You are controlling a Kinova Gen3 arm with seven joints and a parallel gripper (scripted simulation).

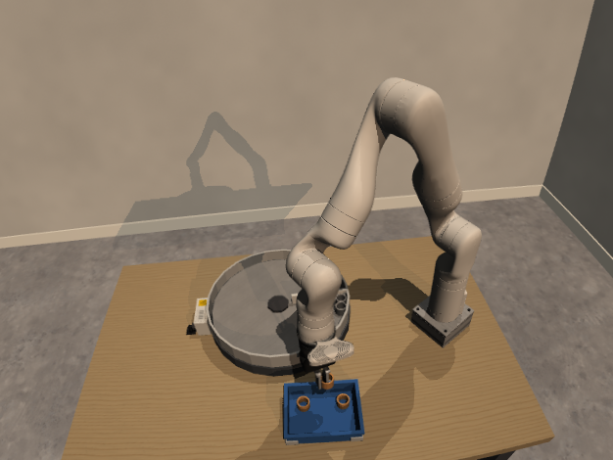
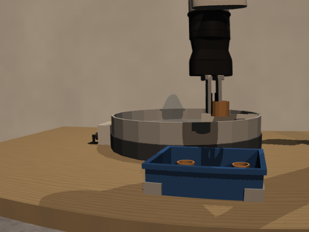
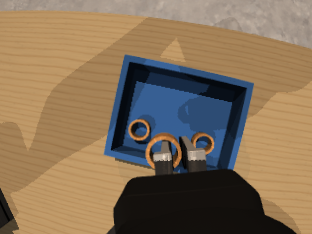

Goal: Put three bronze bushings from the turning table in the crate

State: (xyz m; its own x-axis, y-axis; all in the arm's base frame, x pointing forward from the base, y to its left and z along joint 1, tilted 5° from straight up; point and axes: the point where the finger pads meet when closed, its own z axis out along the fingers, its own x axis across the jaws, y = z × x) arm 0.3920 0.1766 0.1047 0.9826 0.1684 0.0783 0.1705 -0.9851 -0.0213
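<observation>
Right now my hand is 110 mm above the blue crate, 30 mm to the right of it and 10 mm short of it. From my hand the other things lie so: round grey turning table (330 mm to the right, 90 mm below, 70 mm ahead).
</observation>
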